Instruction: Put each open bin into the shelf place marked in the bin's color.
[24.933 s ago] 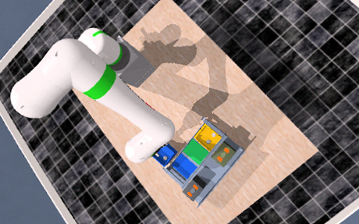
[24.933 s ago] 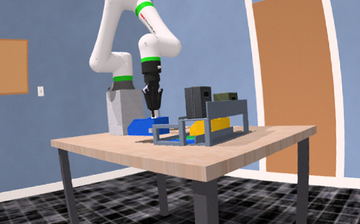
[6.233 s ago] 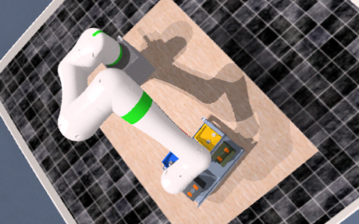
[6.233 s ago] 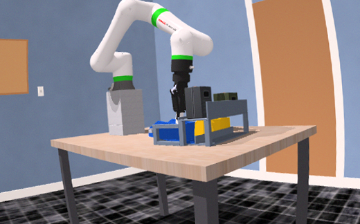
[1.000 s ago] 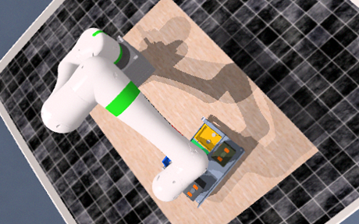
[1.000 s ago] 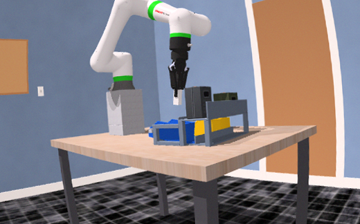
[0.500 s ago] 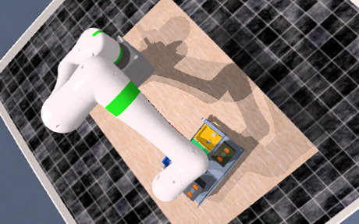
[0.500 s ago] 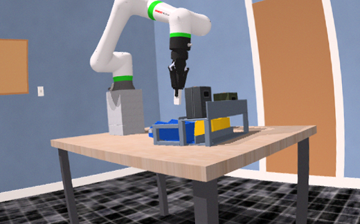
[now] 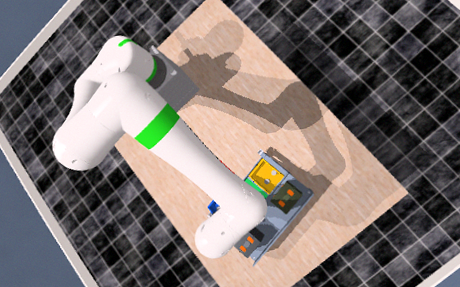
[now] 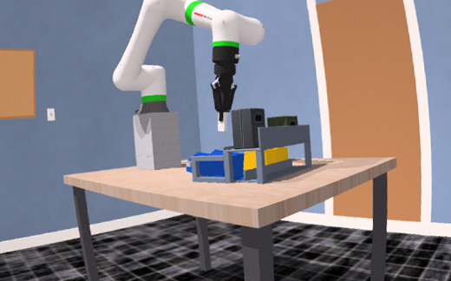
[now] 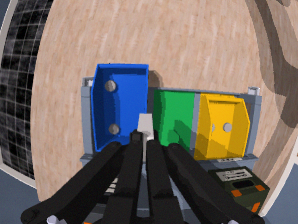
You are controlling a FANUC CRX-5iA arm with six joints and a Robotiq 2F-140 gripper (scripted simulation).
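Right now the blue bin is 50 mm to the right of my hand and 140 mm below it. Also, from my hand: yellow bin 190 mm to the left, 150 mm below; dark box 150 mm ahead, 20 mm to the right, 30 mm below.
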